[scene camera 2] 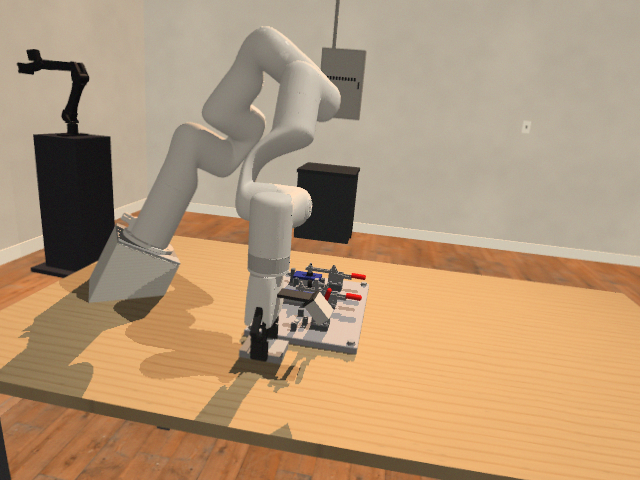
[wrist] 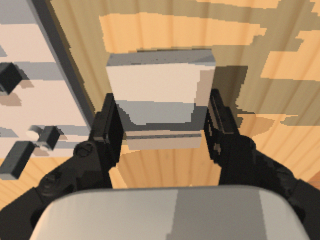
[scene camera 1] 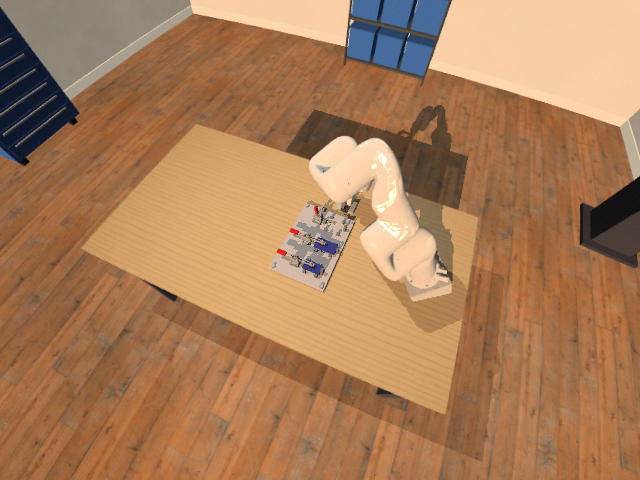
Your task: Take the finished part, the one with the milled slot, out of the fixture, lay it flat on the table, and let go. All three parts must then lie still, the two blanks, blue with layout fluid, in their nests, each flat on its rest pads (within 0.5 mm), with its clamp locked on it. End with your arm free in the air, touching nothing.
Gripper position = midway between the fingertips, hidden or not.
I see my gripper [scene camera 2: 264,350], a grey finished part [wrist: 162,97] and a grey fixture plate [scene camera 2: 346,320].
My gripper also shows in the wrist view [wrist: 162,106].
